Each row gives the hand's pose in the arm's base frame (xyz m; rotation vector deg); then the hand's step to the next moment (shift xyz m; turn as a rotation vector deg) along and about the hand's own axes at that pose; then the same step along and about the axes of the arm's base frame.
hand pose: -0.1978 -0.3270 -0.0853 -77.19 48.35 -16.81
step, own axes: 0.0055 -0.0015 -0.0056 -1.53 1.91 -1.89
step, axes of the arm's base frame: 0.0003 -0.0080 -0.0005 -2.85 0.04 -1.20
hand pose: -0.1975 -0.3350 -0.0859 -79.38 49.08 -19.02
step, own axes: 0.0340 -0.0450 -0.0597 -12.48 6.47 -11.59
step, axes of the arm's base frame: -0.0067 -0.0745 0.0340 -18.12 1.30 -1.40
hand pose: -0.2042 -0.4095 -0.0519 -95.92 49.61 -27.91
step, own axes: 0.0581 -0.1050 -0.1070 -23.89 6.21 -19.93
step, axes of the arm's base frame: -0.0079 -0.1031 0.1231 -31.29 4.54 2.55
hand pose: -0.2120 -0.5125 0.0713 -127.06 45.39 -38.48
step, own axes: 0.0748 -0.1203 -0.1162 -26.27 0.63 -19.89
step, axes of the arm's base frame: 0.0172 -0.0306 0.1798 -30.98 9.47 6.08
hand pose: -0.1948 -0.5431 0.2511 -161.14 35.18 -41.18
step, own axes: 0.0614 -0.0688 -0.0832 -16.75 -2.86 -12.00
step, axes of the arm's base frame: 0.0320 0.0300 0.1162 -18.28 9.02 4.14
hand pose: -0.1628 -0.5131 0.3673 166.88 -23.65 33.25
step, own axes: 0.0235 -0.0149 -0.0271 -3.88 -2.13 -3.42
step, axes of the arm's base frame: 0.0156 0.0138 0.0328 -4.03 3.61 1.42
